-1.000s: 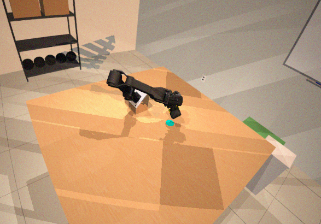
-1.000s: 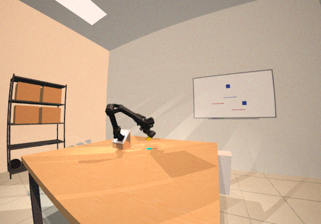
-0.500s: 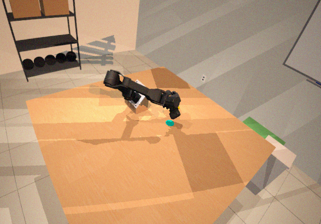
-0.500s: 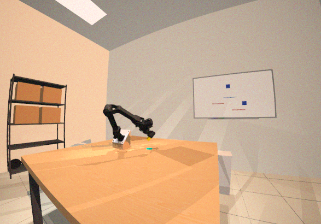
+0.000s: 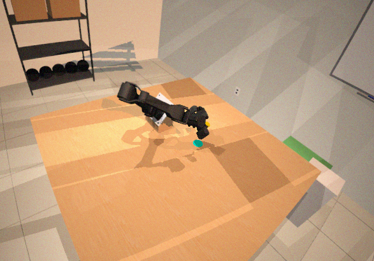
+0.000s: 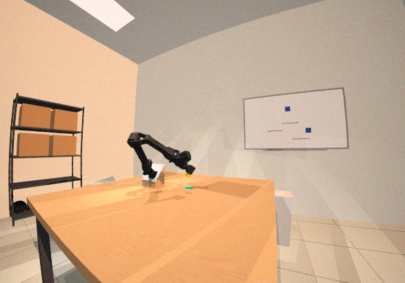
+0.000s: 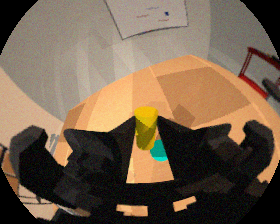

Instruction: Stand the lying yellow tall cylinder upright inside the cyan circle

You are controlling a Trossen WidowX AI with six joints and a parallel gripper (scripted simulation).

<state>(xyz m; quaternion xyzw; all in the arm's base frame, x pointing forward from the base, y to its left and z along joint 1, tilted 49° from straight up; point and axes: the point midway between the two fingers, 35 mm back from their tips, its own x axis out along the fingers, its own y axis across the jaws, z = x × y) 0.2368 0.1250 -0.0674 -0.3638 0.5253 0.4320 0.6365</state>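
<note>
Right now my gripper tip is 30 mm to the left of the cyan circle and 130 mm above it. Also, from my gripper tip: yellow cylinder 10 mm behind, 10 mm to the right, 20 mm below.
</note>
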